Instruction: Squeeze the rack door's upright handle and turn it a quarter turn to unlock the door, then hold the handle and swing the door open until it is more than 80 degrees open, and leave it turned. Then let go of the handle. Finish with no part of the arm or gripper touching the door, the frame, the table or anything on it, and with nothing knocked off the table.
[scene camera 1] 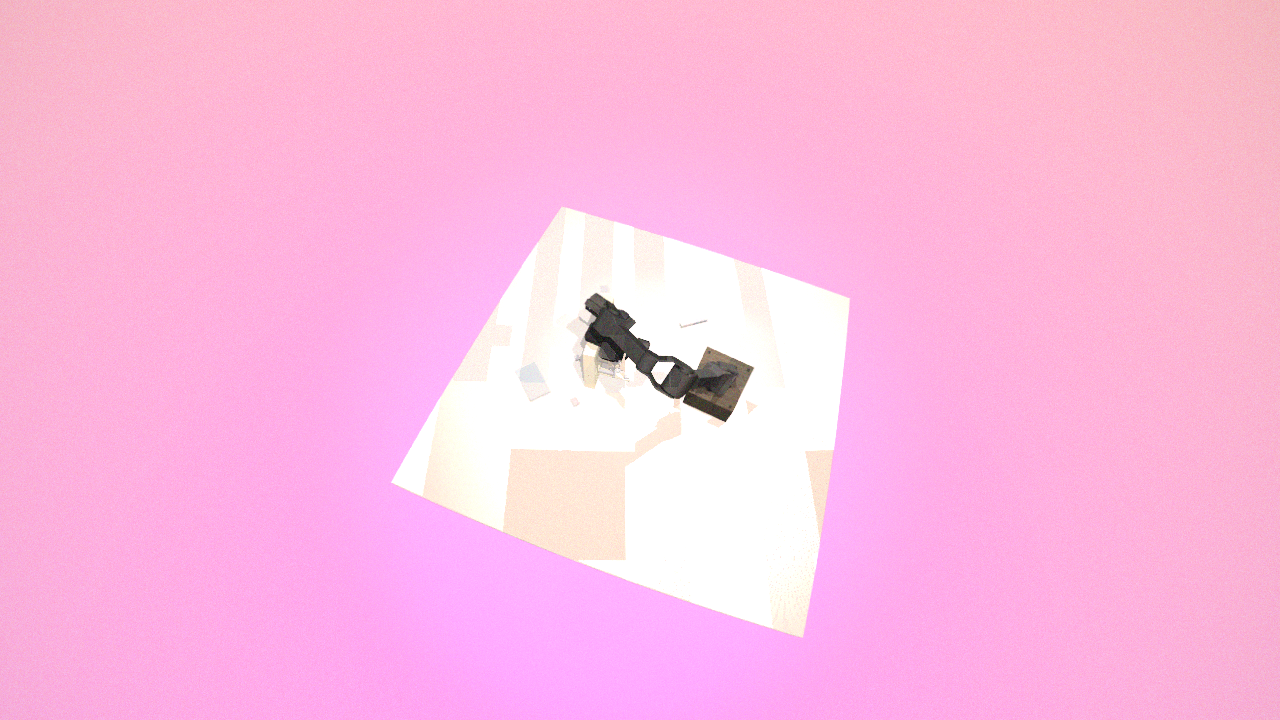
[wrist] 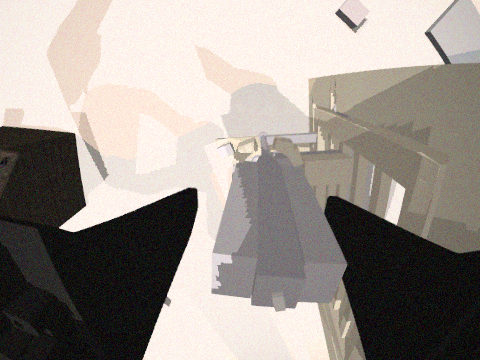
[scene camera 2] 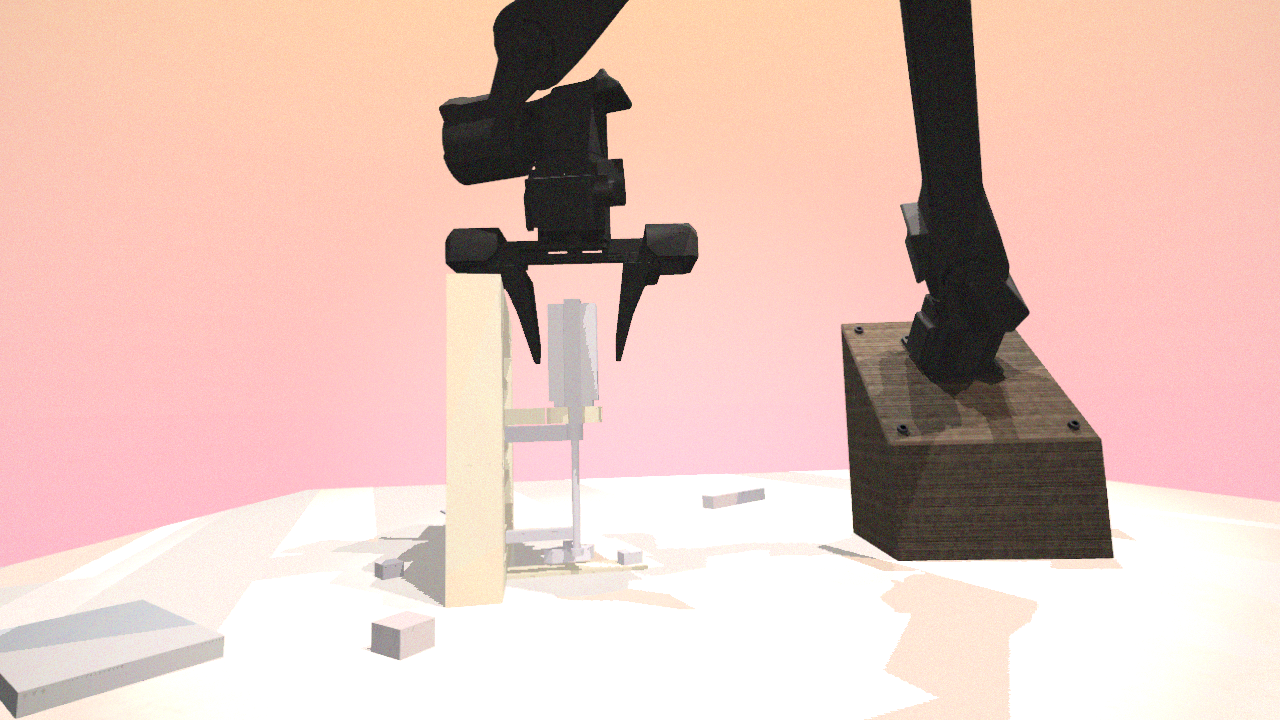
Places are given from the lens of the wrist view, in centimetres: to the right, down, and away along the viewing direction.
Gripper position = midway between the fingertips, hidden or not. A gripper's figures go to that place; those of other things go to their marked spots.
my gripper (wrist: 262,201): 1, 1, 10
cream rack frame (wrist: 426,103): 6, -2, 6
